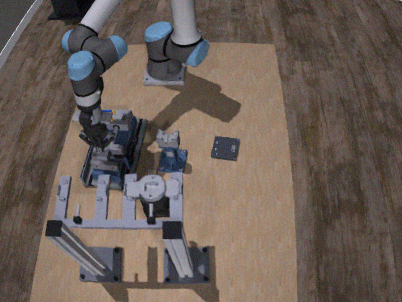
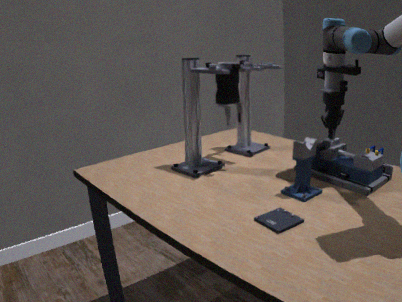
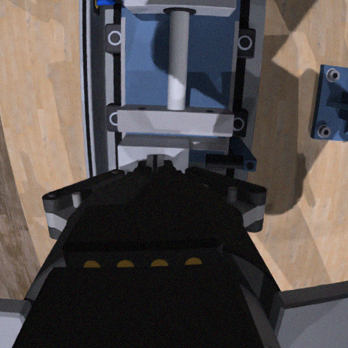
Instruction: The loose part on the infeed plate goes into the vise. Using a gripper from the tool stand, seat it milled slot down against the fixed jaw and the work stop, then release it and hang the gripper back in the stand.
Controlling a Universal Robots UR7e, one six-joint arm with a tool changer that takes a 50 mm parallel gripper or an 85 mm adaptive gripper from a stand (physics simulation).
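Where they show: arm's base at its link origin: (image 1: 164, 67).
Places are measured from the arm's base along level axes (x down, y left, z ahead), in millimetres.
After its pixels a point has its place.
My adaptive gripper (image 1: 100, 148) (image 2: 331, 136) (image 3: 155, 162) points down over the vise (image 1: 114, 176) {x -34, y 8, z 570 mm} (image 2: 350, 170) {x -26, y 2, z 381 mm} (image 3: 145, 60). Its fingers are together at the top of the loose part, with no part visibly gripped. The part (image 3: 140, 148), a light grey block, sits between the jaws. The moving jaw (image 3: 175, 122) is close beside it; the fixed jaw is hidden under my gripper. The work stop (image 3: 222, 161), a black rod, is at the part's right; contact and the slot cannot be seen. The tool stand (image 1: 115, 224) {x -319, y 186, z 824 mm} (image 2: 192, 120) {x -147, y 334, z 790 mm} holds the parallel gripper (image 1: 159, 206) (image 2: 227, 90).
A blue pedestal (image 1: 172, 160) {x -10, y 177, z 450 mm} (image 2: 302, 175) {x -39, y 185, z 422 mm} (image 3: 334, 112) with a grey notched block (image 1: 168, 139) {x -108, y 170, z 433 mm} on top stands beside the vise. A dark square plate (image 1: 226, 148) {x 15, y 342, z 345 mm} (image 2: 279, 220) {x 15, y 344, z 334 mm} lies on the table (image 1: 240, 210) {x 24, y 438, z 567 mm} (image 2: 200, 215) {x 23, y 482, z 482 mm} with no part on it.
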